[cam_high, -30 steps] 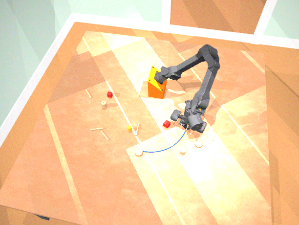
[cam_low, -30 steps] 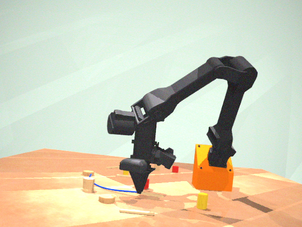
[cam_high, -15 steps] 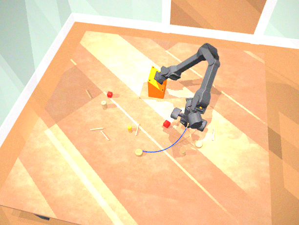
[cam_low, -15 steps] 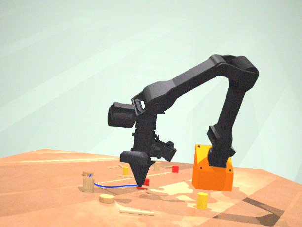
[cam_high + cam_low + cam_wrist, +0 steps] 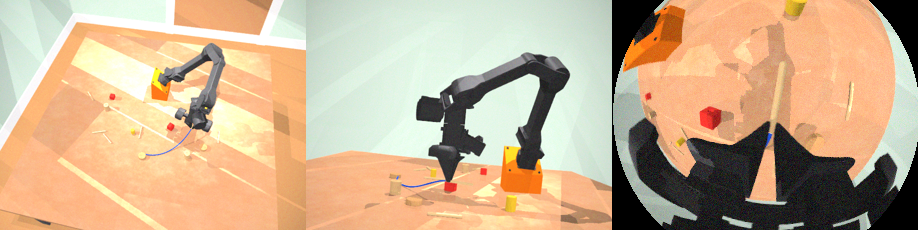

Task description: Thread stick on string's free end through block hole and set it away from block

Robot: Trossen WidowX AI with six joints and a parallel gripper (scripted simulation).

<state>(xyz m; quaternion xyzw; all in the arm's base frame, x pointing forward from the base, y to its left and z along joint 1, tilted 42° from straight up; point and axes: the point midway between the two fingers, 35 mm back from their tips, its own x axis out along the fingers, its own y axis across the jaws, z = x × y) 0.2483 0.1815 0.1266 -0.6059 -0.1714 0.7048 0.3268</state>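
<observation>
Right now my gripper tip is 20 cm short of the round wooden button, 22 cm to the left of it and 4 cm above it. The rest, counted from my gripper tip: red cube: 11 cm to the right, 3 cm below; loose stick: 2 cm behind, 15 cm to the left, 5 cm below; thin wooden stick: 1 cm behind.
</observation>
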